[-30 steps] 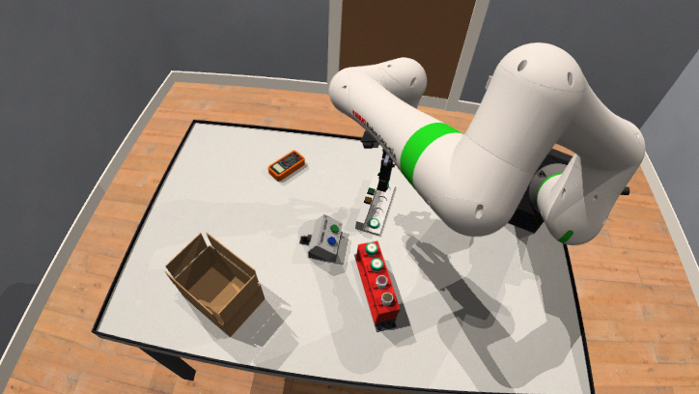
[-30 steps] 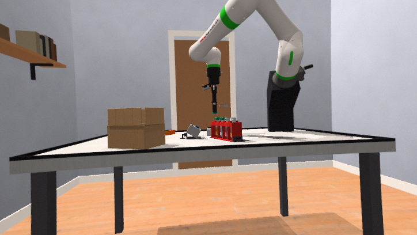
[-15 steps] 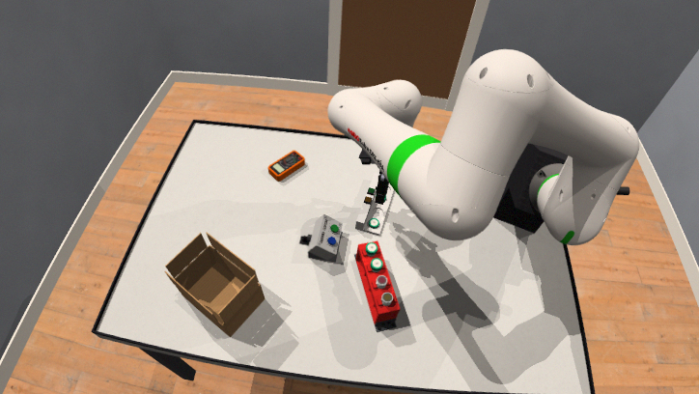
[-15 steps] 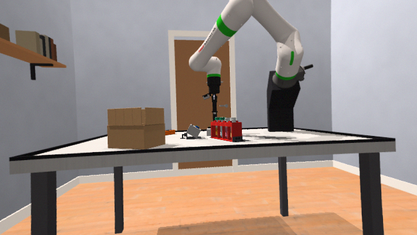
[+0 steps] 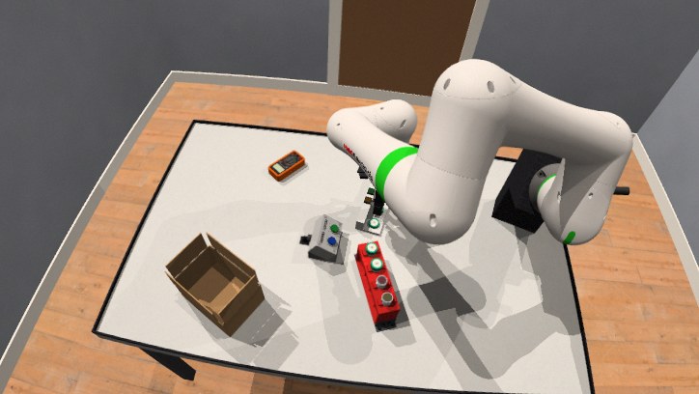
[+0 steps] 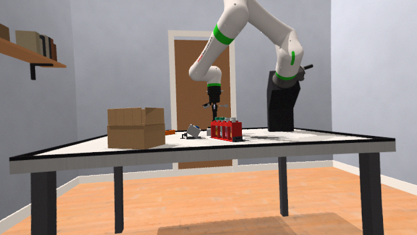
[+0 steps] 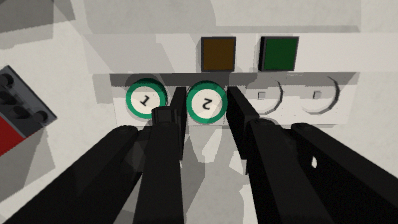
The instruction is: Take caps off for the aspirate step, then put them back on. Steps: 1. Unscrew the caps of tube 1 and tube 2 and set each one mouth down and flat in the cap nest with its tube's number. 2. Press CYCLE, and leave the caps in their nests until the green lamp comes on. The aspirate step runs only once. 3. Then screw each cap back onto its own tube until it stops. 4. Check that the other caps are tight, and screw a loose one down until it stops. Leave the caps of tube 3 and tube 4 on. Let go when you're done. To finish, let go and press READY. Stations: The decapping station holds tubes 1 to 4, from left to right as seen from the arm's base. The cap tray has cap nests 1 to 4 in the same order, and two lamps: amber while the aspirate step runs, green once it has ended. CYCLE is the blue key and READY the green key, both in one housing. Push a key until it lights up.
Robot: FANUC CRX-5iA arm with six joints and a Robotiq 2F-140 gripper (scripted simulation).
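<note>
The blue key lies 180 mm to the left of my hand, 110 mm ahead of it and 10 mm above it. From my hand the other things lie so: cap 1: 50 mm to the left, 40 mm below; then cap 2: 30 mm below; then green key: 140 mm to the left, 120 mm ahead, 10 mm above.
</note>
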